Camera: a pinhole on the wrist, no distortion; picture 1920 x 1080 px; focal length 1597.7 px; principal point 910.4 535.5 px. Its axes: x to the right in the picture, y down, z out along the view. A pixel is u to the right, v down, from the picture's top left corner.
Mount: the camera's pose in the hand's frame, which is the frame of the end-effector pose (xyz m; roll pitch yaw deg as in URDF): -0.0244 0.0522 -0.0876 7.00 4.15 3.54
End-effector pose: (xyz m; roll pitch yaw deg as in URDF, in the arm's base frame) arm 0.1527 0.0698 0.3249 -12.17 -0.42 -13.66
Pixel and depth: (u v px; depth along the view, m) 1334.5 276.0 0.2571
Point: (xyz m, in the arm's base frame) 0.2201 0.0722 0.4819
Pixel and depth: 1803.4 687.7 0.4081
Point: 0.4053 0.1318 0.6124
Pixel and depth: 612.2 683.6 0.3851
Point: 0.1091 0.1844 0.6127
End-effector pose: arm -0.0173 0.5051 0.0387 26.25 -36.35 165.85
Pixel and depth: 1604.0 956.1 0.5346
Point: 0.0746 0.5509 0.5522
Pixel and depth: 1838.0 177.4 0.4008
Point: -0.0346 0.7021 0.3617
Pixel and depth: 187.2 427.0 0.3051
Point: 0.2273 0.5563 0.1135
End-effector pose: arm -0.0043 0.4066 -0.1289 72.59 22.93 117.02
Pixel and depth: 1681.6 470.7 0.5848
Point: 0.2513 0.9033 -0.1382
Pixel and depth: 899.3 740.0 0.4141
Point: 0.2324 0.5966 0.0099
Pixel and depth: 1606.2 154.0 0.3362
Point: 0.1364 0.6410 -0.1770
